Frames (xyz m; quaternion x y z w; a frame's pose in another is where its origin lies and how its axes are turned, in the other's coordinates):
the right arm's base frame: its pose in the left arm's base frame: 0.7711 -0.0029 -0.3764 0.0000 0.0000 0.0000 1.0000
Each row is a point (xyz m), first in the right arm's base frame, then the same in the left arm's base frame.
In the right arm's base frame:
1: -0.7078 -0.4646 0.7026
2: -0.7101 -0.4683 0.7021
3: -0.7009 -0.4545 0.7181
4: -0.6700 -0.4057 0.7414
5: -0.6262 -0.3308 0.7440
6: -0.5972 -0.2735 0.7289
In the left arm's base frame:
1: 0.0633 -0.4675 0.3262
2: 0.0610 -0.4712 0.3257
3: 0.0702 -0.4574 0.3417
4: 0.1011 -0.4086 0.3650
5: 0.1449 -0.3337 0.3676
6: 0.1739 -0.2764 0.3525

